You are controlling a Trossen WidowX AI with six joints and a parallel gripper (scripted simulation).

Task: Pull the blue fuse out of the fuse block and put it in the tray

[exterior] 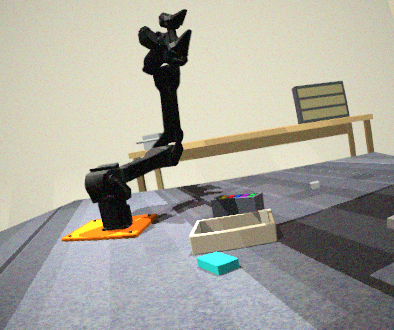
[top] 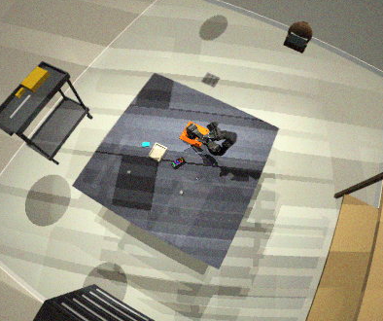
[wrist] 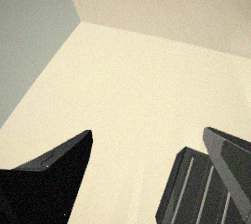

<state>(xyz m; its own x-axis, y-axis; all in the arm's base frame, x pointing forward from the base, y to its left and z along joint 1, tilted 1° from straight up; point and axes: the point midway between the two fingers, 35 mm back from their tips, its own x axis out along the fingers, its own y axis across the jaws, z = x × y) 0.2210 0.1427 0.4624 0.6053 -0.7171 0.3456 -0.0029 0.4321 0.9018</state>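
My gripper tip is now 460 mm above the blue fuse, 140 mm to the left of it and 30 mm short of it. Round my gripper tip: purple fuse: 460 mm below, 150 mm to the right, 50 mm ahead; then red fuse: 460 mm below, 130 mm to the right, 20 mm ahead; then yellow fuse: 460 mm below, 120 mm to the right.
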